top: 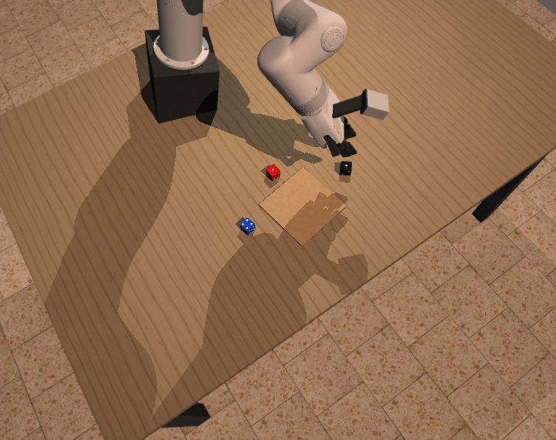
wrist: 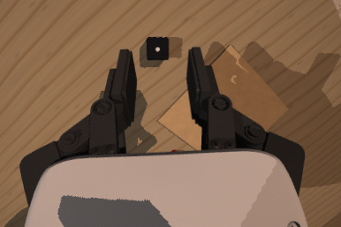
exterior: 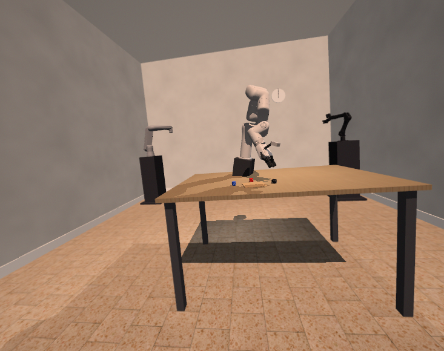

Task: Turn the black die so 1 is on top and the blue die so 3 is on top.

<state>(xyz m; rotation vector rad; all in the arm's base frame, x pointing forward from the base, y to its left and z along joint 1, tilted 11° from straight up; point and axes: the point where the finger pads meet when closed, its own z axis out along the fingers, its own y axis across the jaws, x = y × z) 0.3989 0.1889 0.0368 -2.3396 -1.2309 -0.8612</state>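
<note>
The black die is 11 cm below my hand, 1 cm to the left of it and 1 cm ahead of it. Round my hand: tan mat 12 cm to the right, 12 cm below, 3 cm ahead; red die 14 cm to the right, 11 cm below, 7 cm behind; blue die 26 cm to the right, 11 cm below, 2 cm ahead.
</note>
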